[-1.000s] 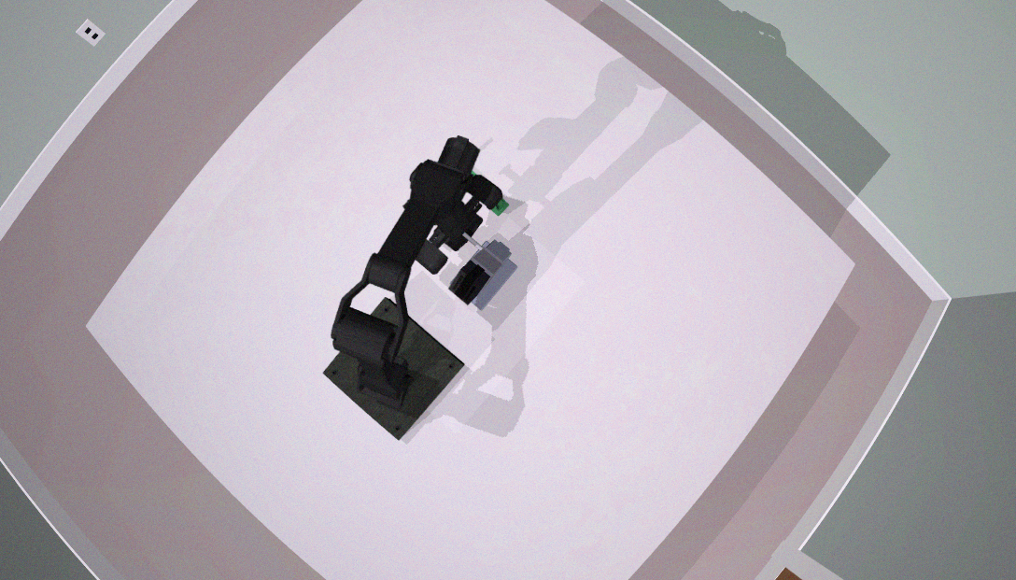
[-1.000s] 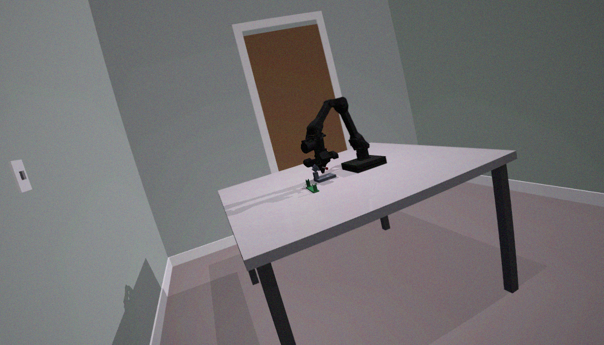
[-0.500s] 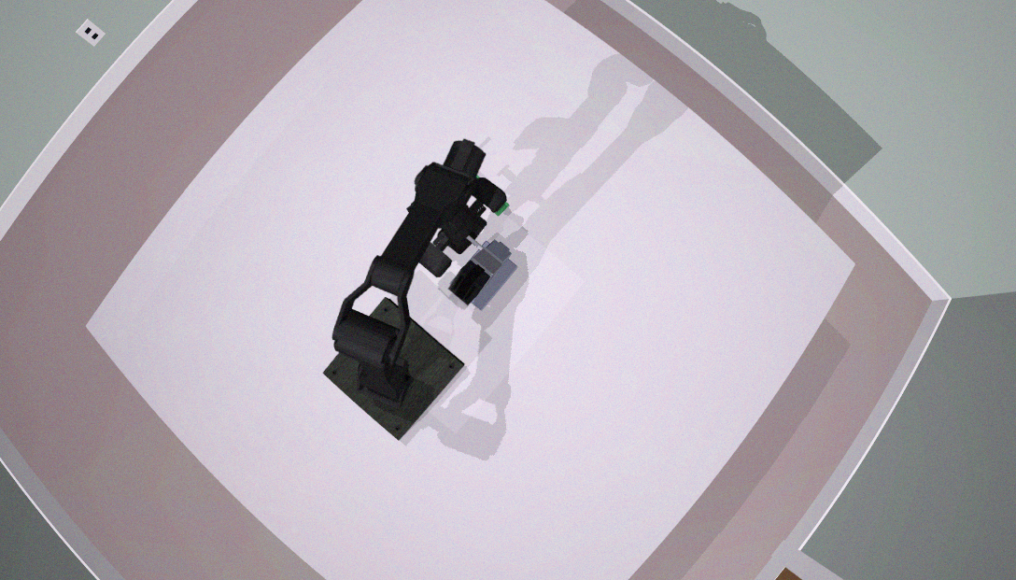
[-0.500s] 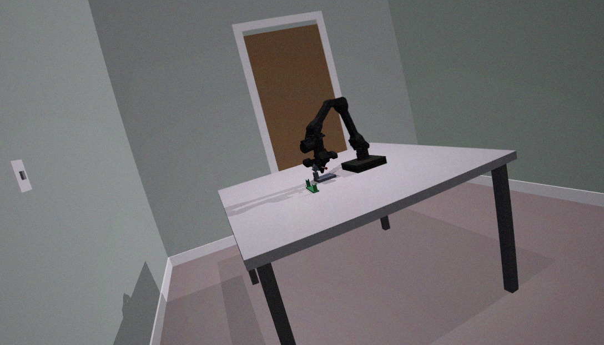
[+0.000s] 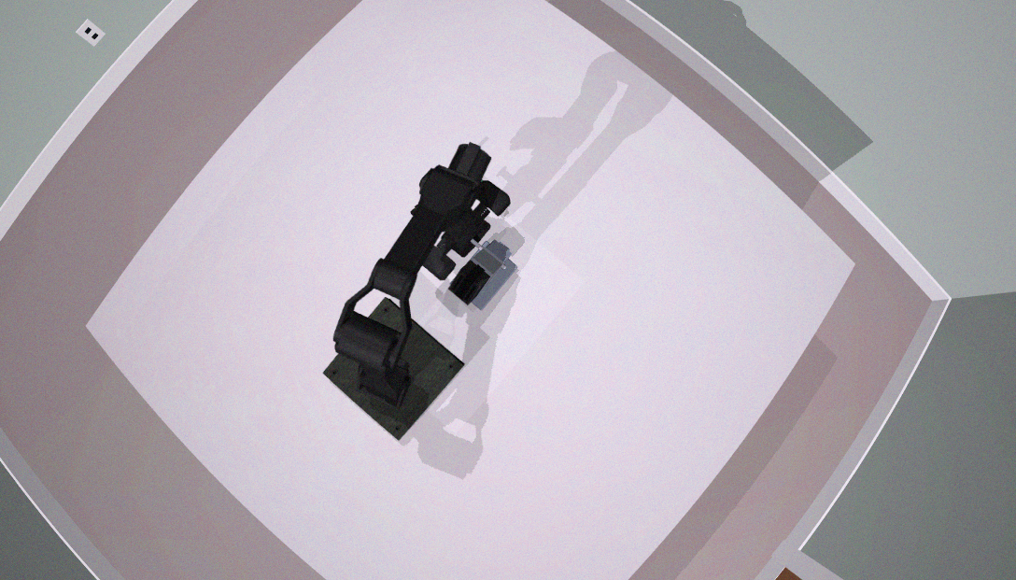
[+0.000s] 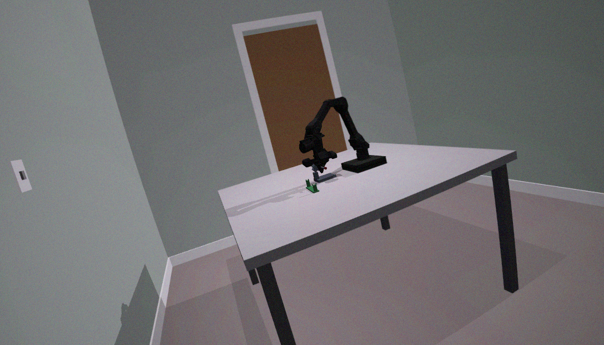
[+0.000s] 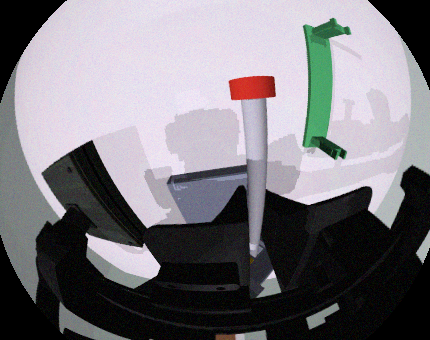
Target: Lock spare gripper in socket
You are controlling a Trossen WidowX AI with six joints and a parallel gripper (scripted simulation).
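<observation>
My gripper tip is 1 cm past the mount and 5 cm to the left of it. From my gripper tip the other things lie so: spare gripper 4 cm behind, 5 cm to the right, 6 cm above; green cradle 10 cm ahead, 7 cm to the left, 3 cm below.
</observation>
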